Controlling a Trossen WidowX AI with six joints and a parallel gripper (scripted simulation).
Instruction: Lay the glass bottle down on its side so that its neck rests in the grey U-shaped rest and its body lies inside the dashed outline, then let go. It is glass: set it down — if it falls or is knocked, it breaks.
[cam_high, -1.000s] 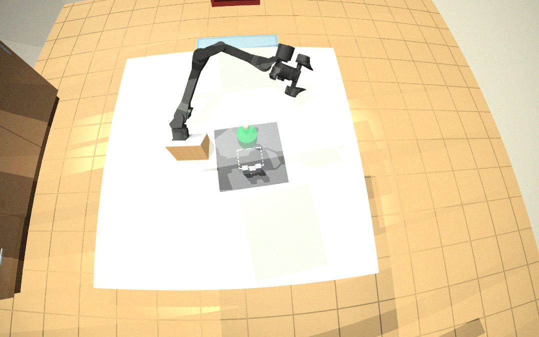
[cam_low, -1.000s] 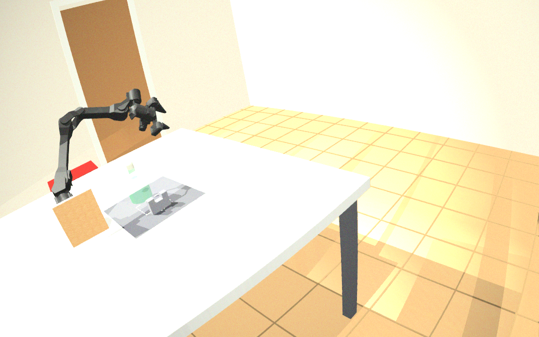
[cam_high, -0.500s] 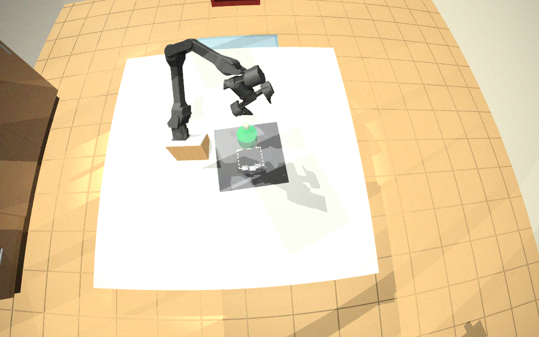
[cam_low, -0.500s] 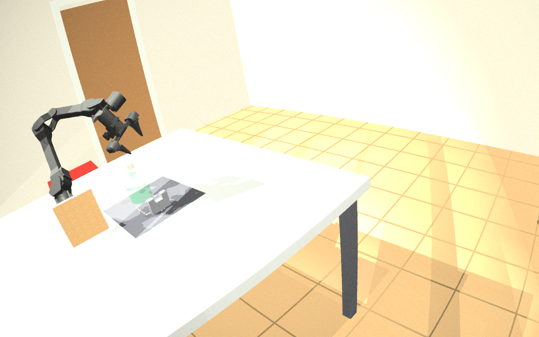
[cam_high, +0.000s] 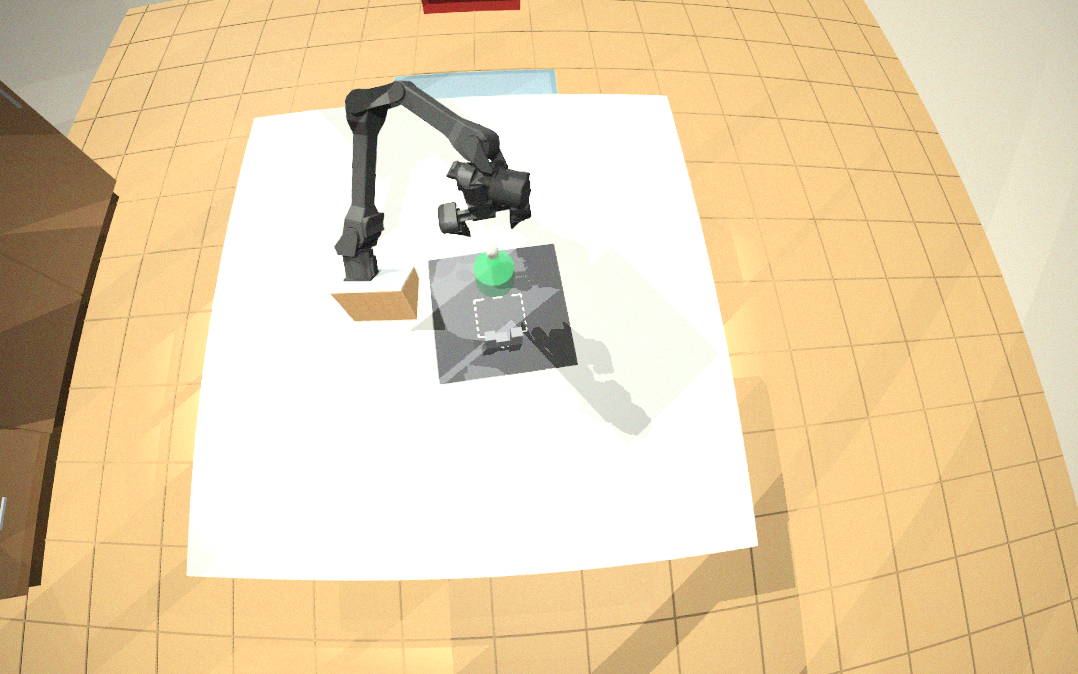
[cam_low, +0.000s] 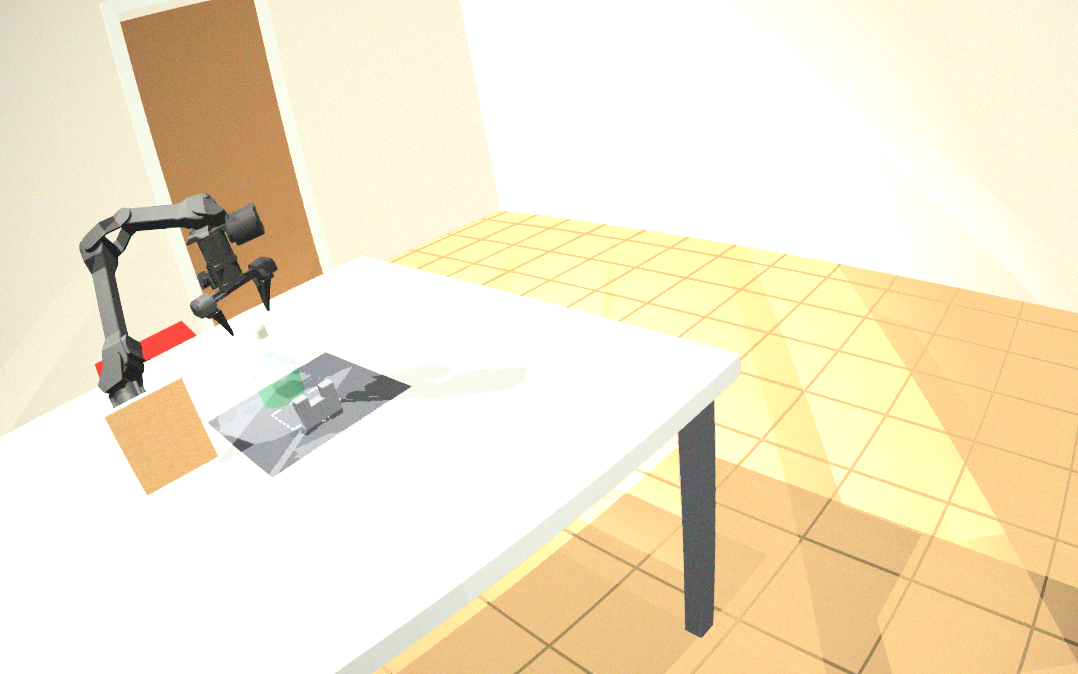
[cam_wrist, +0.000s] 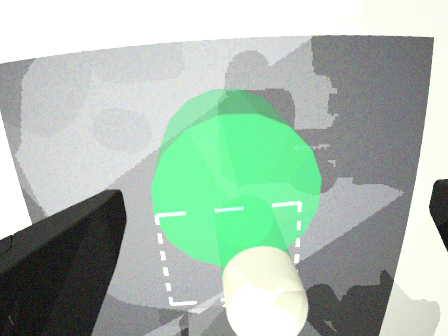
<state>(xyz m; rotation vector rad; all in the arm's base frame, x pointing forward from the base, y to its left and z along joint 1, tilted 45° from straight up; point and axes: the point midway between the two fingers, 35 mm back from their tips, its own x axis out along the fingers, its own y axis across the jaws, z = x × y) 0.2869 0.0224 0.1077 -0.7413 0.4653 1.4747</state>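
Right now my gripper tip is 40 mm to the left of the green glass bottle and 60 mm above it. Also, from my gripper tip: dark grey mat 20 mm ahead, 120 mm to the right, 150 mm below.
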